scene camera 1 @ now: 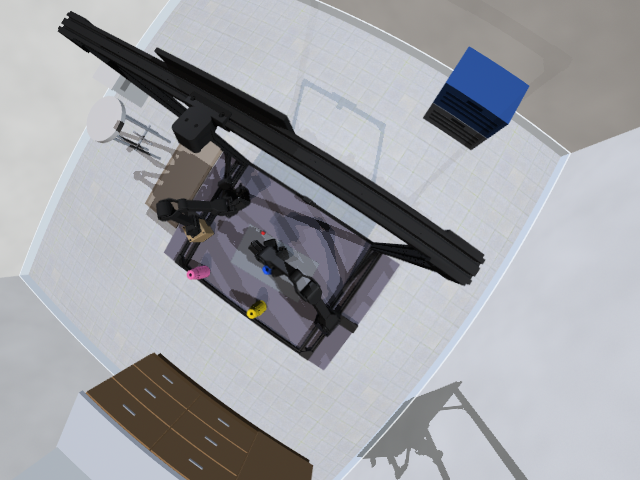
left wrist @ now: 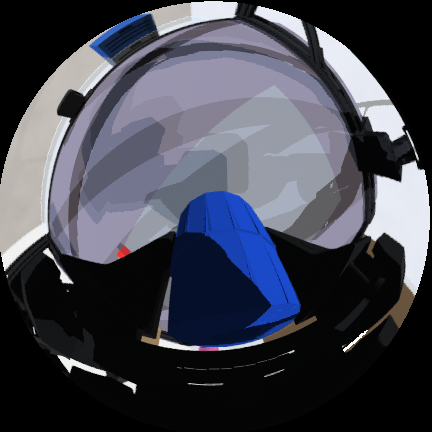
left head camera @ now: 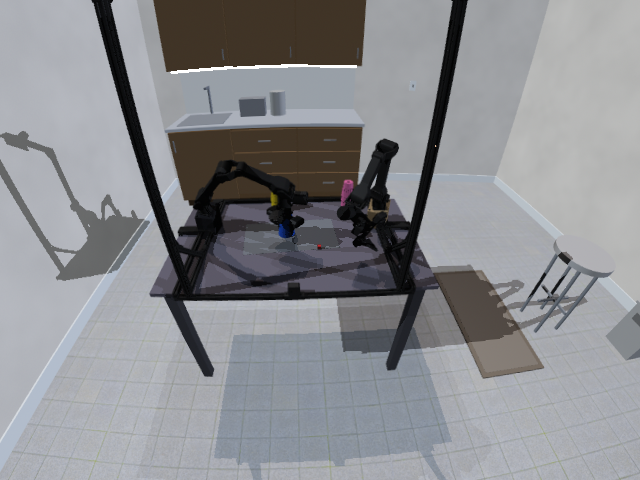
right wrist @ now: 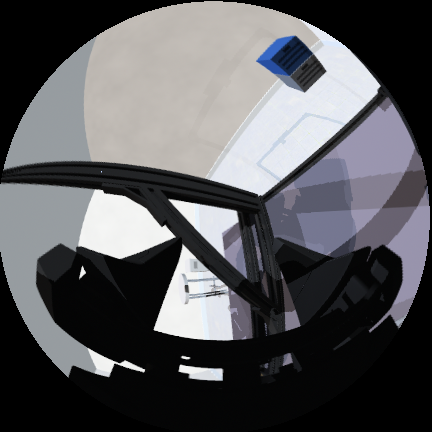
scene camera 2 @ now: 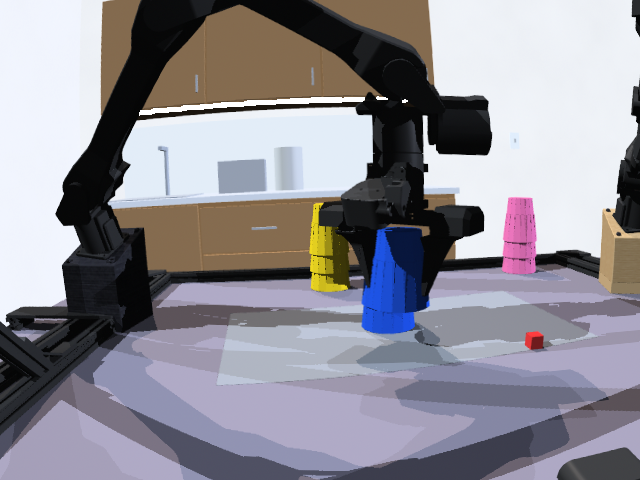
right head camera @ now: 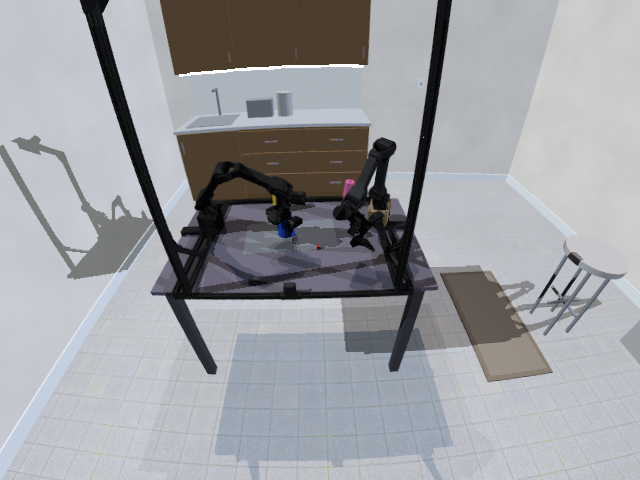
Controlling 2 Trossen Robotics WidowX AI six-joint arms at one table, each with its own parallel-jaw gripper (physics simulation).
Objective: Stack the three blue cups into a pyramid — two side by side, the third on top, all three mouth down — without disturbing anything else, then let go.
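Seen in the pictures: left gripper, between the fingertips: (left wrist: 219,234) (left head camera: 285,231) (scene camera 2: 397,291) (right head camera: 284,231); right gripper, between the fingertips: (scene camera 1: 235,178) (left head camera: 383,244) (right wrist: 228,242) (right head camera: 380,244); left arm's base, origin of its link: (scene camera 1: 327,323) (left head camera: 206,209) (scene camera 2: 103,245) (right head camera: 208,210); right arm's base, origin of its link: (scene camera 1: 193,230) (left head camera: 379,205) (scene camera 2: 634,222) (right head camera: 379,204).
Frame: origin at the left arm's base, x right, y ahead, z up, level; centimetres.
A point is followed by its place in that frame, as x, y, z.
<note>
My left gripper (scene camera 2: 397,288) {-1.5, 42.6, -5.1} (left wrist: 219,234) {-1.5, 42.6, -5.1} is shut on a blue cup (scene camera 2: 400,268) {1.0, 43.3, -1.8} (left wrist: 215,280), mouth down, low over the pale mat (scene camera 2: 258,356) {5.1, 27.7, -11.7}. Below its rim, the base of the standing blue cups (scene camera 2: 387,321) {-5.6, 40.8, -10.1} shows on the mat, slightly left in scene camera 2. The held cup covers or overlaps the standing cups; whether it sits over them or behind them is unclear, and their number is hidden. Blue also shows under the arm in the left head camera and scene camera 1. My right gripper (left head camera: 366,241) (right head camera: 362,241) (right wrist: 228,242) {5.5, 88.4, 3.0} is open and empty, away from the cups.
A yellow cup stack (scene camera 1: 256,309) {-26.1, 26.8, 1.2} (scene camera 2: 323,248) {-25.4, 26.5, -4.1} stands behind the blue cups. A pink cup stack (left head camera: 347,191) {-42.7, 63.1, -1.1} (scene camera 1: 198,272) {-43.1, 61.9, -0.5} (scene camera 2: 519,235) {-42.4, 62.1, -3.9} stands at the back right in scene camera 2. A small red cube (left head camera: 319,246) {-1.7, 59.3, -10.3} (scene camera 2: 534,340) {-1.3, 59.0, -10.6} (left wrist: 123,251) {-1.9, 58.4, -10.6} lies near the mat. A wooden block (scene camera 2: 615,258) {-27.1, 77.4, -5.7} supports the right arm.
</note>
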